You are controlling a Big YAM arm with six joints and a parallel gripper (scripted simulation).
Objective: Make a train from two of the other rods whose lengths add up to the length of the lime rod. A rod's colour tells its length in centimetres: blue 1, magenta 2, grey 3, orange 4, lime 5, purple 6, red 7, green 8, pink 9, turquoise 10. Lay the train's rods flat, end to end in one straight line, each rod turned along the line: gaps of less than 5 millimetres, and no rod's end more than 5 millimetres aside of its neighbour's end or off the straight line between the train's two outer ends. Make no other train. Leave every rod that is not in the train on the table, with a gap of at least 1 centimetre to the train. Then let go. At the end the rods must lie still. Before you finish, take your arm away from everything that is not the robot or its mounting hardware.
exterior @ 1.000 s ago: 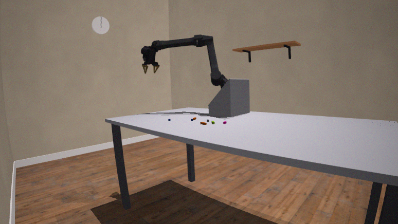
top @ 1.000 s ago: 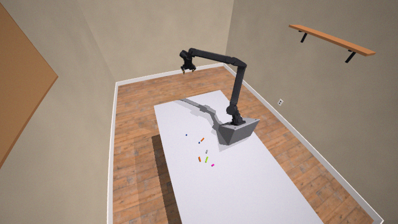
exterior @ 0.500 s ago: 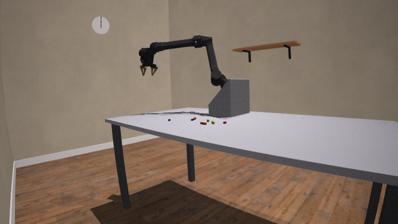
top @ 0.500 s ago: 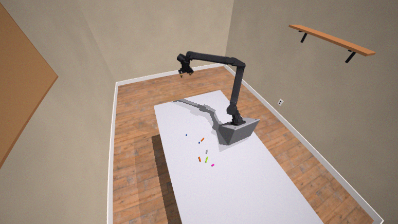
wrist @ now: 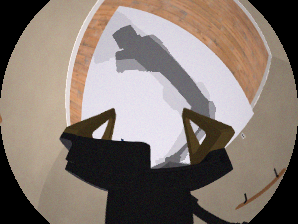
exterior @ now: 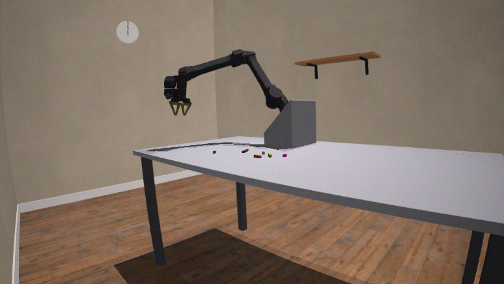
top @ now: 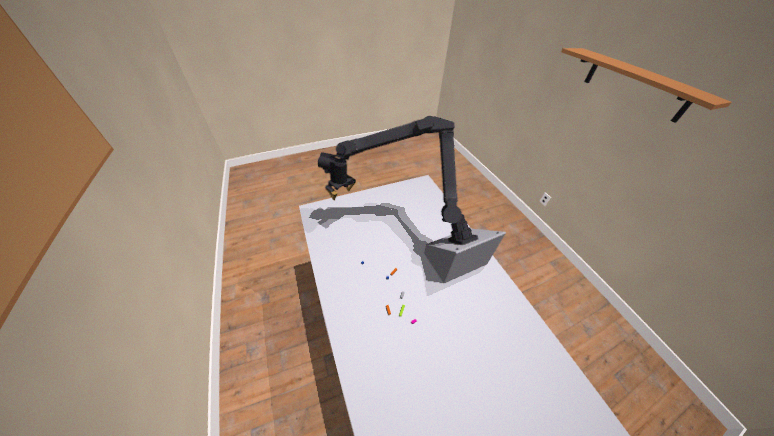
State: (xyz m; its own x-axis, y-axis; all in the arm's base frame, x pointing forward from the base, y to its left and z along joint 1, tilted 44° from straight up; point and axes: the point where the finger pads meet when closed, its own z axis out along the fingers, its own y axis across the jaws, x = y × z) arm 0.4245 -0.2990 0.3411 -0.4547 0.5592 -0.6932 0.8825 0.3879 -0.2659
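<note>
The grey rod is 120 mm behind my hand, 520 mm to the left of it and 190 mm below it. Also, from my hand: magenta rod 120 mm behind, 640 mm to the left, 190 mm below; lime rod 90 mm behind, 580 mm to the left, 190 mm below.
</note>
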